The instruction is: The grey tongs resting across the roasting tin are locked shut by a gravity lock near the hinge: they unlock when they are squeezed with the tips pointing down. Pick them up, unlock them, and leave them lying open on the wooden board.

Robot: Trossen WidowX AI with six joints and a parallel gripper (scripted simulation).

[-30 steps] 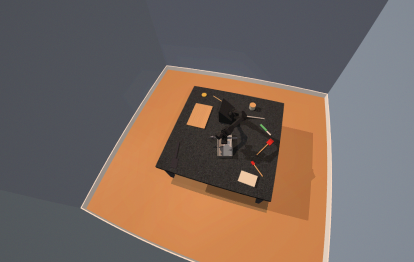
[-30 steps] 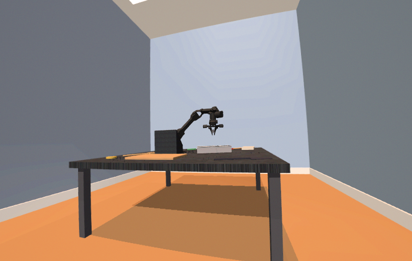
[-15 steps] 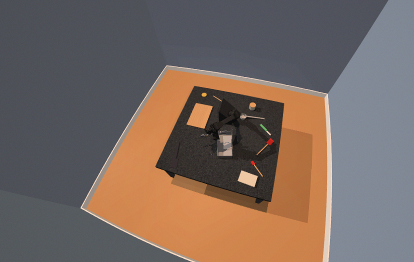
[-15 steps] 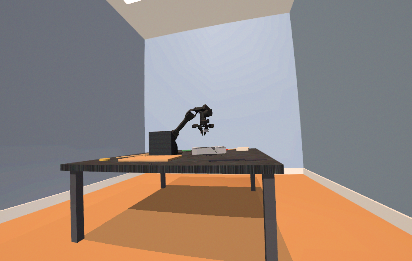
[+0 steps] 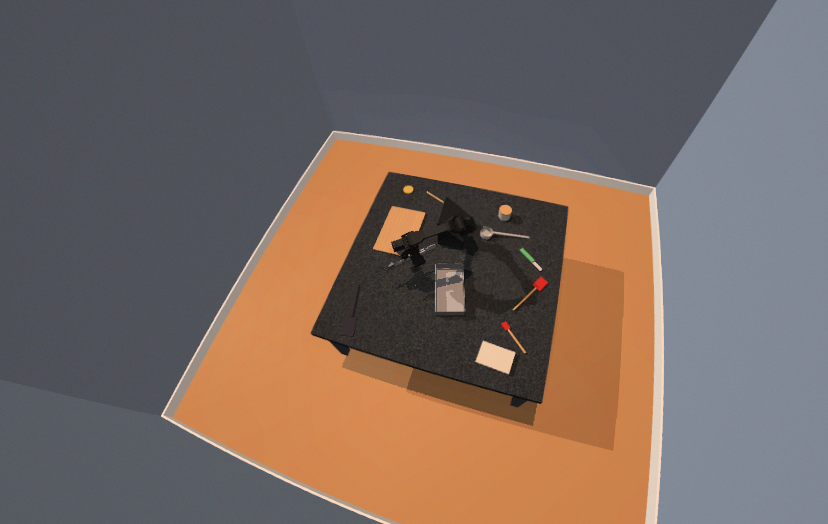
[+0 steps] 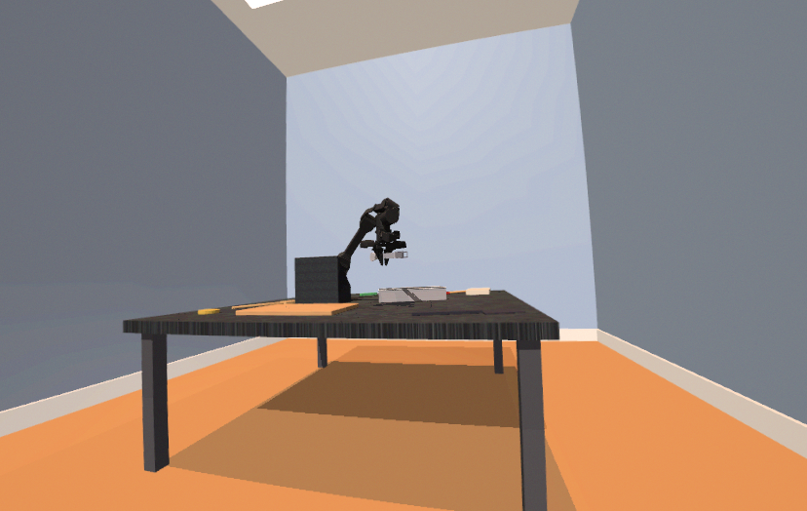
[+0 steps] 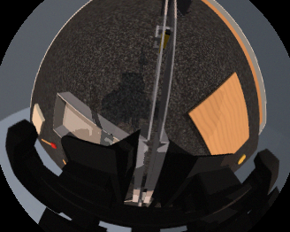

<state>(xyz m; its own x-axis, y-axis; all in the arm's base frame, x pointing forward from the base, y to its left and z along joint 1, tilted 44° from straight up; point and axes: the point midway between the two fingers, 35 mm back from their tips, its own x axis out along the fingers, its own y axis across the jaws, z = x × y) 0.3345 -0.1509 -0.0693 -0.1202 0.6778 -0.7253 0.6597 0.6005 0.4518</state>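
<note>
The wooden board lies 250 mm behind my gripper tip, 220 mm to the right of it and 150 mm below it. Round my gripper tip: dark utensil 380 mm ahead, 250 mm to the right, 160 mm below; roasting tin 230 mm to the left, 130 mm below, 40 mm ahead; yellow disc 590 mm behind, 310 mm to the right, 150 mm below.
</note>
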